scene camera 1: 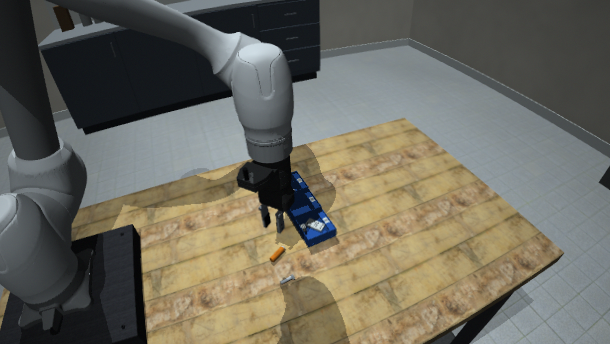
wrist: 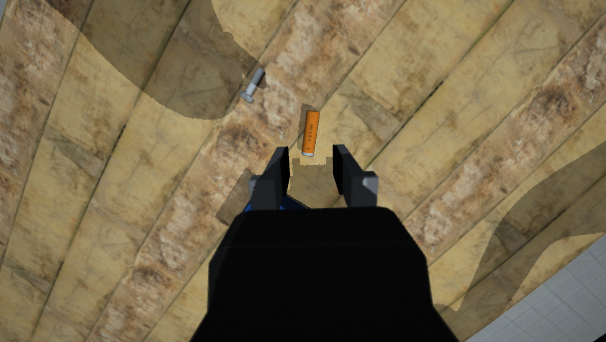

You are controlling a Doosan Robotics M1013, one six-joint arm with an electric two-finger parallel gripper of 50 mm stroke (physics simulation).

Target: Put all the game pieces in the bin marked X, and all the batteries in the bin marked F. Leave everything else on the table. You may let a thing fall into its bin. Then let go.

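Frame: origin at the arm's base, x left, y ahead, z down, level; metres.
Seen in the pictures: gripper, fingertip midpoint: (scene camera 1: pixel 274 227) (wrist: pixel 310 160); arm's base at its link origin: (scene camera 1: pixel 60 287).
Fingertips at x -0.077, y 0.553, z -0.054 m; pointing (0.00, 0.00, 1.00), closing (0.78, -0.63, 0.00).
Note:
Offsets run from my fingertips to a thing's top centre. "pt": to the spot under its first point. Level surfaces: height alone.
An orange battery {dx +0.000, dy -0.002, dz +0.098 m} (scene camera 1: pixel 277 254) (wrist: pixel 310 132) lies on the table in front of the blue bins {pt dx -0.010, dy +0.122, dz +0.101 m} (scene camera 1: pixel 322 239) (wrist: pixel 291 204). My gripper (scene camera 1: pixel 273 227) (wrist: pixel 310 160) is open and empty, above the table beside the bins. In the wrist view the battery lies ahead of the fingertips, its silver end close to the gap between them. The nearest bin holds a white domino piece {dx +0.045, dy +0.126, dz +0.098 m} (scene camera 1: pixel 316 225) and a small die {dx +0.045, dy +0.089, dz +0.089 m} (scene camera 1: pixel 303 227). The bin labels are too small to read. The gripper body hides part of the middle and far bins, and no black battery shows.
A grey bolt {dx -0.081, dy -0.008, dz +0.099 m} (scene camera 1: pixel 287 279) (wrist: pixel 253 86) lies on the table near the orange battery, on the side away from the gripper. The robot's black base plate (scene camera 1: pixel 117 280) is at the left of the table {dz +0.112 m} (scene camera 1: pixel 425 210). Dark cabinets (scene camera 1: pixel 165 75) stand behind.

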